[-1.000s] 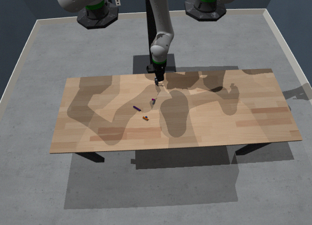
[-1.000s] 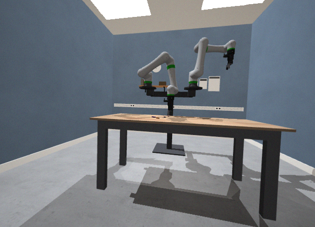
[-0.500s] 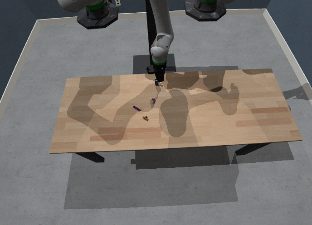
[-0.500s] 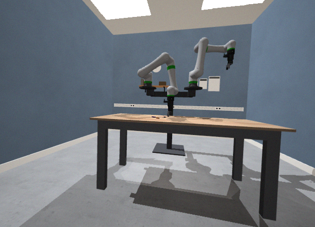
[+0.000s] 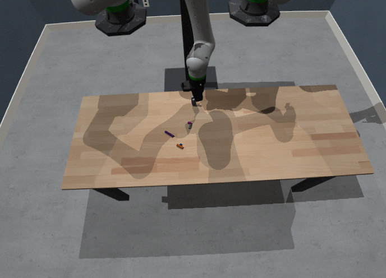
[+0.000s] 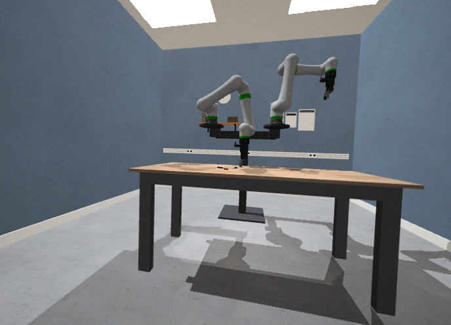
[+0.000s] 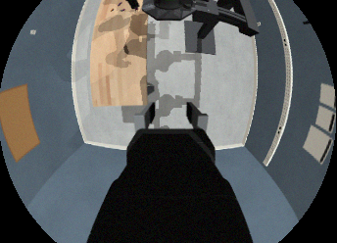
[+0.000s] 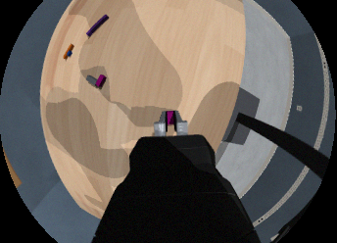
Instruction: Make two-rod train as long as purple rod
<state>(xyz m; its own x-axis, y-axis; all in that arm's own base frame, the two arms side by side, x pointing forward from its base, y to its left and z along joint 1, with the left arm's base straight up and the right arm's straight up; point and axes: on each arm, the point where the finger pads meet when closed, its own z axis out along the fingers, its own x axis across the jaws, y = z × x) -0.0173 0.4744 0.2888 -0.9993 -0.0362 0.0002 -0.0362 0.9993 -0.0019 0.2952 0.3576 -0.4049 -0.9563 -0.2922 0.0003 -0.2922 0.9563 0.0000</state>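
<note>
Right now the orange rod is 280 mm ahead of my right hand, 100 mm to the right of it and 20 mm below it. The rest, counted from my right hand: small blue rod (270 mm ahead, 90 mm to the right, 20 mm below); then grey rod (160 mm ahead, 30 mm to the right, 20 mm below); then purple rod (200 mm ahead, 160 mm to the right, 20 mm below).
</note>
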